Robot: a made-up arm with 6 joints.
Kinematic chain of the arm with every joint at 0, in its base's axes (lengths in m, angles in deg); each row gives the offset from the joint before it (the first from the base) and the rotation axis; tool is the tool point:
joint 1: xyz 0 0 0.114 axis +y
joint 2: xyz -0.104 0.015 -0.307 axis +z
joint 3: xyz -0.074 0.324 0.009 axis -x
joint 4: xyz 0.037 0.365 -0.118 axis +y
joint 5: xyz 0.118 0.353 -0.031 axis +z
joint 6: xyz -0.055 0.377 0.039 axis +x
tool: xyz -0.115 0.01 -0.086
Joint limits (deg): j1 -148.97..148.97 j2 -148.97..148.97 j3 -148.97..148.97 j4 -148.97..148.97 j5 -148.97..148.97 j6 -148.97..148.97
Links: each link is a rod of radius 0.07 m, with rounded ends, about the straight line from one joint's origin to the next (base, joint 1, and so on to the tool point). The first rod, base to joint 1, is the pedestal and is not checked.
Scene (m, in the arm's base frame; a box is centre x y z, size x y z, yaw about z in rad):
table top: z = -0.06
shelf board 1: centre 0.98 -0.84 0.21 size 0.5 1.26 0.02 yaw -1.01
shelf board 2: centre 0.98 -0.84 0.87 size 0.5 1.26 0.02 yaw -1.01
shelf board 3: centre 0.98 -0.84 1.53 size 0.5 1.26 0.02 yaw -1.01
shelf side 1: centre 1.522 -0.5 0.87 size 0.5 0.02 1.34 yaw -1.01
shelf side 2: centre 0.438 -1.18 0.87 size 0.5 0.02 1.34 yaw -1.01
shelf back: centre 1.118 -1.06 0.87 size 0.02 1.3 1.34 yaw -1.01
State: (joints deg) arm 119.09 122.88 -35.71 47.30 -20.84 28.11
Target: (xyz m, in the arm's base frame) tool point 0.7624 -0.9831 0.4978
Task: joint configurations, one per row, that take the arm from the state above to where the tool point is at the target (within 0.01 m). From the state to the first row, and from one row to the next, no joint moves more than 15 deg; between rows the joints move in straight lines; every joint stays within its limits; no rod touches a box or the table.
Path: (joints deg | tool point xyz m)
1: 105.85 117.48 -45.97 48.10 -12.05 25.38 | 0.7219 -0.6246 1.1627
2: 92.60 112.07 -56.23 48.90 -3.26 22.66 | 0.6240 -0.4887 1.1505
3: 90.92 117.89 -58.56 51.11 9.08 21.34 | 0.6206 -0.5781 0.9805
4: 89.24 123.70 -60.89 53.32 21.42 20.03 | 0.6016 -0.6215 0.8066
5: 87.56 129.52 -63.21 55.53 33.76 18.72 | 0.5670 -0.6235 0.6421
6: 85.88 135.34 -65.54 57.74 46.10 17.41 | 0.5174 -0.5931 0.4977
7: 93.74 137.48 -61.79 55.55 34.17 19.02 | 0.6042 -0.6874 0.4989
8: 101.60 139.63 -58.04 53.36 22.24 20.62 | 0.6740 -0.7876 0.4971
9: 109.45 141.77 -54.29 51.17 10.32 22.23 | 0.7262 -0.8881 0.4959
10: 117.31 143.92 -50.54 48.98 -1.61 23.83 | 0.7624 -0.9831 0.4978

